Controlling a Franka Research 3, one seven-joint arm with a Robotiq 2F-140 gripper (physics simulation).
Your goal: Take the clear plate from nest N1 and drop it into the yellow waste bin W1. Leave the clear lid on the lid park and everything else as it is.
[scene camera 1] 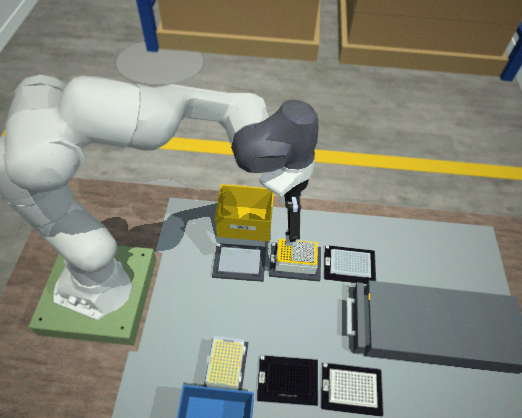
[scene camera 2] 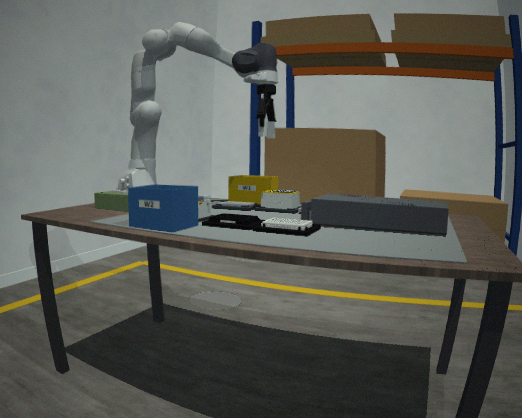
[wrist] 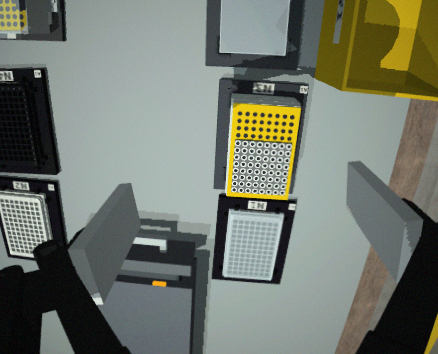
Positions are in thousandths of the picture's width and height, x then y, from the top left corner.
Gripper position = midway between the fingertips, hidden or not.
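Gripper in scene camera 1 (553, 532); a clear plate in scene camera 1 (671, 630). Gripper in scene camera 2 (511, 329). Scene camera 2 misses the clear plate, hidden by a grey device. Gripper in the wrist view (549, 552); clear plate in the wrist view (576, 677).
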